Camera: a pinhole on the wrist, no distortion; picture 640 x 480 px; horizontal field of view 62.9 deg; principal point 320.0 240.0 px. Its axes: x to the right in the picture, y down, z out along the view. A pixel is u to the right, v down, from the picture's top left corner.
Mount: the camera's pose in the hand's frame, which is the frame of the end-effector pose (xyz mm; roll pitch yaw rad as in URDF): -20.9 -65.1 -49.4 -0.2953 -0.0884 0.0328
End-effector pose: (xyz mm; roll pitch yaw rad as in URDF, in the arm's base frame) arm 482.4 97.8 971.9 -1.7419 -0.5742 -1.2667
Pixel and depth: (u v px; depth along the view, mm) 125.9 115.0 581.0
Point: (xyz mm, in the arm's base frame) 918.4 459.3 770.8
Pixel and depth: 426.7 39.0 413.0
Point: 873.7 213.4 1007.4
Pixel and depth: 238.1 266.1 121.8
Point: 530.7 166.0 955.5
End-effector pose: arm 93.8 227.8 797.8 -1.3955 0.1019 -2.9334
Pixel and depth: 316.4 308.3 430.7
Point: 236.0 -109.0 753.7
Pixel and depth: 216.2 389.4 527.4
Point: 369.6 -157.4 662.2
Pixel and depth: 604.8 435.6 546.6
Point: -1.5 -286.7 559.6
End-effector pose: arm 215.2 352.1 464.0 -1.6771 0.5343 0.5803
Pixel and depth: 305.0 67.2 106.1
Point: 179.5 410.6 533.9
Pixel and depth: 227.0 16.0 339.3
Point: -9.3 588.1 585.4
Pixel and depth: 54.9 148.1 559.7
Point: -325.6 578.0 606.6
